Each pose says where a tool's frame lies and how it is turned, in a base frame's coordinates. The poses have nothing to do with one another.
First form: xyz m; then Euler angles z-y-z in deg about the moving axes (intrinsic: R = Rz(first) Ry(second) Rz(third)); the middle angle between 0 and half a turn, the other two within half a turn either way.
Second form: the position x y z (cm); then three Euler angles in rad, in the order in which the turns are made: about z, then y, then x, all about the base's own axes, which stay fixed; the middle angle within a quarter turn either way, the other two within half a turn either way. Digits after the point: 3 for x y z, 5 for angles.
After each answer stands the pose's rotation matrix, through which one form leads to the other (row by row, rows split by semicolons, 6 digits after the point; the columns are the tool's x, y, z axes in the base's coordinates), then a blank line. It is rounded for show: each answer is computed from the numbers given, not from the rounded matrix.
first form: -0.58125 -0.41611 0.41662 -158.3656 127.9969 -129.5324
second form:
-58.125 -41.611 41.662 -2.83310 -0.82203 2.70064
-0.648599 0.206686 -0.732531; 0.572465 0.766728 -0.290538; 0.501601 -0.607791 -0.615619

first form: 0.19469 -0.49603 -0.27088 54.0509 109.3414 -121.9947
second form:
19.469 -49.603 -27.088 -0.32270 0.58708 -1.97992
0.789587 0.264028 0.553933; -0.355830 -0.538440 0.763850; 0.499938 -0.800232 -0.331196

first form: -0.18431 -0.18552 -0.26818 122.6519 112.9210 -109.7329
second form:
-18.431 -18.552 -26.818 -0.58898 -0.52006 -2.03622
0.721575 0.482065 -0.496934; 0.618566 -0.126491 0.775485; 0.310977 -0.866956 -0.389462

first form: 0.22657 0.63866 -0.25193 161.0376 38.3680 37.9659
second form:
22.657 63.866 -25.193 -2.89199 -0.62738 -0.25180
-0.784481 0.199979 -0.587025; -0.380951 -0.902327 0.201698; -0.489353 0.381856 0.784040

